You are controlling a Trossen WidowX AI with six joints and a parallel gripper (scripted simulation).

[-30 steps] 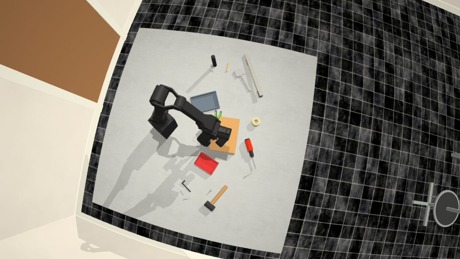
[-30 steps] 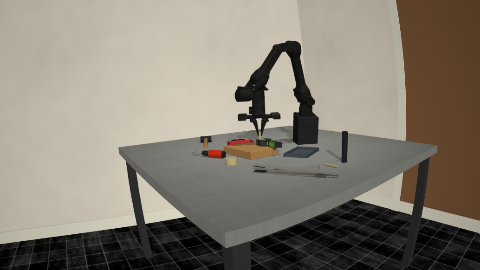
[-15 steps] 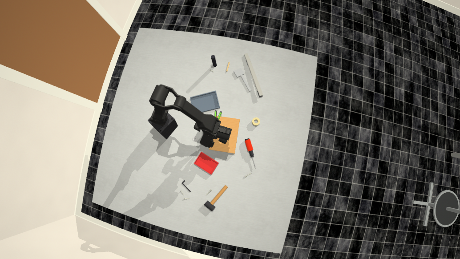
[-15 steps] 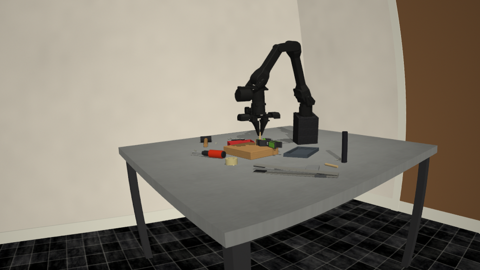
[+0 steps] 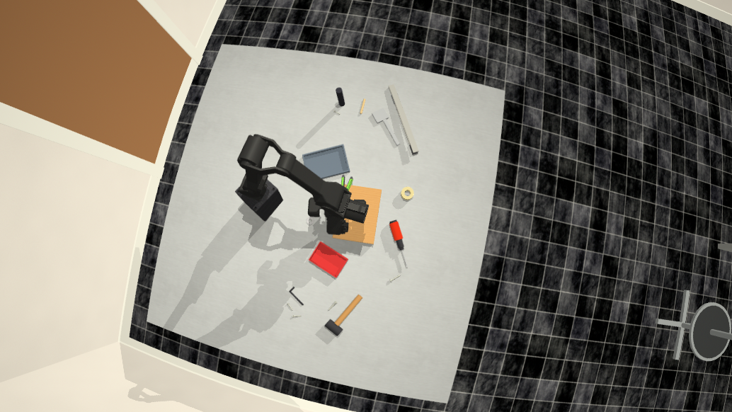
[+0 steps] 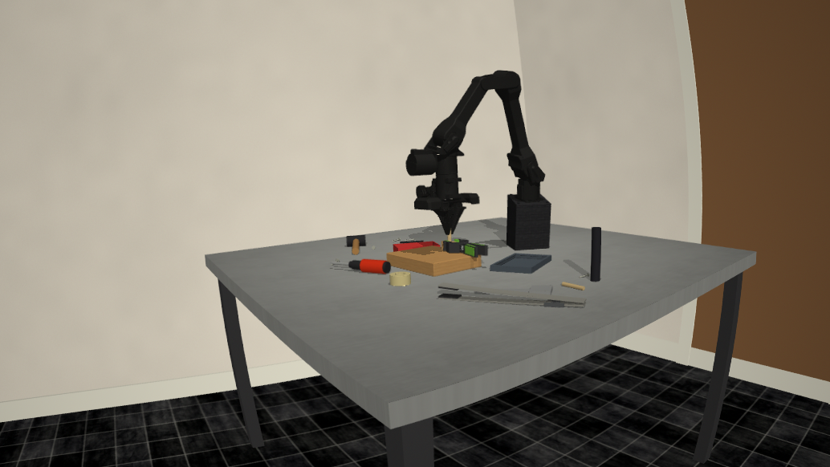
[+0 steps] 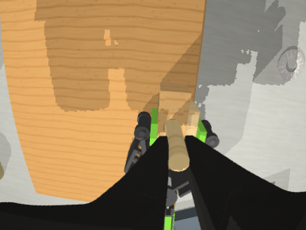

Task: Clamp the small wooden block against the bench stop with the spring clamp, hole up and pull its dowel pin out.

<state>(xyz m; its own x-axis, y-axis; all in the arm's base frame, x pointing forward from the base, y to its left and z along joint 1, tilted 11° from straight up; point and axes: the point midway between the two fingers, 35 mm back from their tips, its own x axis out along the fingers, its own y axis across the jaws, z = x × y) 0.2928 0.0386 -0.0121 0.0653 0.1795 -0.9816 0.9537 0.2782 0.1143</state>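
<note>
My hand is 4 cm above the dowel pin. Round my hand: small wooden block: 7 cm below; then wooden board: 6 cm ahead, 2 cm to the left, 9 cm below; then wooden stop: 1 cm behind, 7 cm below.
</note>
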